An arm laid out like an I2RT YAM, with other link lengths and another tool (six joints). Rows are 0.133 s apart.
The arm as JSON. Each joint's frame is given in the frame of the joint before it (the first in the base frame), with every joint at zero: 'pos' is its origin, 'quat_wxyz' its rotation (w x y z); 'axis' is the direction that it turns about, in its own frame. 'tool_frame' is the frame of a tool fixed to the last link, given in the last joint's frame.
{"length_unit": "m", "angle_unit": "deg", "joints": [
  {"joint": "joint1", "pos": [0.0, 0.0, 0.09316], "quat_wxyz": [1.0, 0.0, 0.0, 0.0], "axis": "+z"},
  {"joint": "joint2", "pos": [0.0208, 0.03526, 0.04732], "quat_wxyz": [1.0, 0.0, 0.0, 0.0], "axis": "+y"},
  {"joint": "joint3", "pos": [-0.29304, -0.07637, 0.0], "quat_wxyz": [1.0, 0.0, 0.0, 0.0], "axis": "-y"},
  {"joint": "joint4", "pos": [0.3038, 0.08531, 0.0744], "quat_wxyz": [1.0, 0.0, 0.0, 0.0], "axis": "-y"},
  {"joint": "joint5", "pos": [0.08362, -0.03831, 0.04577], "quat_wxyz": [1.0, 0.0, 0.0, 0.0], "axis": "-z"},
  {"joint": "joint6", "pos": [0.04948, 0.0, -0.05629], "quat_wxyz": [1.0, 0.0, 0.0, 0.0], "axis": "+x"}
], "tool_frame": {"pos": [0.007, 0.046, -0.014], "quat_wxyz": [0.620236, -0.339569, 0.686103, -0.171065]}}
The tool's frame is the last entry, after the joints.
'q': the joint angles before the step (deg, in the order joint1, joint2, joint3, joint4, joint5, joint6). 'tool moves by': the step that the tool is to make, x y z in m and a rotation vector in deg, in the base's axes. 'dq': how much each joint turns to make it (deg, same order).
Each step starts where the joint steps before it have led.
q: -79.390 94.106 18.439 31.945 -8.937 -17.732
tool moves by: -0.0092 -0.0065 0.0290 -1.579 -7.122 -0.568
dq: -3.755 -6.286 0.208 -3.207 -6.920 2.983
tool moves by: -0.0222 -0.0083 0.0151 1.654 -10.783 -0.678
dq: -7.053 0.176 1.230 -0.390 -11.866 4.535
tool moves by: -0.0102 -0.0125 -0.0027 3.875 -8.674 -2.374
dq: -3.172 5.714 2.050 3.114 -6.113 7.022
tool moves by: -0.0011 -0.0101 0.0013 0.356 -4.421 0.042
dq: -0.494 3.055 1.602 2.986 -3.210 3.735
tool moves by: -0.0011 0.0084 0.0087 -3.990 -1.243 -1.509
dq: -0.444 -3.083 -3.345 5.557 -0.038 2.330
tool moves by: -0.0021 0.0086 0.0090 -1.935 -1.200 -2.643
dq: -0.626 -3.847 -2.970 2.597 1.003 2.753
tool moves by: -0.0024 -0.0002 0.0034 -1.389 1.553 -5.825
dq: -0.106 -2.511 -1.773 1.767 5.700 1.795
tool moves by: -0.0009 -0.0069 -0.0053 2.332 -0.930 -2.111
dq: 0.043 2.528 1.137 -0.073 1.555 1.904
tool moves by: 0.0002 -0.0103 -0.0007 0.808 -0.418 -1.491
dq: 0.343 1.893 1.735 -0.044 1.433 1.356
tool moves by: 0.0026 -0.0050 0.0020 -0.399 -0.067 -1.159
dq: 0.758 0.274 0.528 0.642 1.635 1.125
